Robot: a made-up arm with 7 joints.
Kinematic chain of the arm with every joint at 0, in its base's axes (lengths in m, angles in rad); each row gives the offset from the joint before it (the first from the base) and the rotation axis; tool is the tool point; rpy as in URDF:
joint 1: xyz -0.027 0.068 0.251 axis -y
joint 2: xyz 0.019 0.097 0 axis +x
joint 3: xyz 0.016 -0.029 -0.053 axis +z
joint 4: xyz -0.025 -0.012 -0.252 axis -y
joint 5: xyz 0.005 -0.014 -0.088 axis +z
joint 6: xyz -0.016 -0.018 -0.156 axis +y
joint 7: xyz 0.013 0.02 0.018 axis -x
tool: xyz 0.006 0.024 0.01 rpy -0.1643 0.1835 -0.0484
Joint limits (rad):
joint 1: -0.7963..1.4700
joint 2: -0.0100..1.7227
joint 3: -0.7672..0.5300
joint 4: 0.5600..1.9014
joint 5: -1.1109..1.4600
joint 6: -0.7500..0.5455
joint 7: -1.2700..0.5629
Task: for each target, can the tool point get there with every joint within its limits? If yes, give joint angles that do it. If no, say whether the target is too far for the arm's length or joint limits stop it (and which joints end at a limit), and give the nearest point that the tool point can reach.
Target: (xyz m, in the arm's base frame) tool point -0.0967 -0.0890 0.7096
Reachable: no: joint limits stop it (at a limit: joint 1, joint 2, joint 4, joint 5, joint 6, joint 7) | nearest point 0.1866 0.0409 0.4361 | short by 0.415 m
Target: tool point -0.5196 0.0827 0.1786
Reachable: no: joint limits stop it (at a limit: joint 1, joint 3, joint 4, joint 6) | nearest point -0.3398 0.0659 -0.1225 | short by 0.351 m
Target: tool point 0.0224 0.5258 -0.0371
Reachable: yes | joints -0.5333 1.2957 -0.4982 0.9999 -0.2487 0.3733 0.0355
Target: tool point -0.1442 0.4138 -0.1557
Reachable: yes | joints -0.5738 0.6958 -0.3103 0.6853 0.4936 -0.2784 -0.3633
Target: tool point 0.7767 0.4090 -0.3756
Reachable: no: too far | nearest point 0.3858 0.2903 -0.0708 | short by 0.510 m
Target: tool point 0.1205 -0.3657 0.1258
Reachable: no: joint limits stop it (at a limit: joint 2, joint 3, joint 5, joint 6, joint 7) | nearest point 0.1809 -0.0263 0.0745 | short by 0.349 m
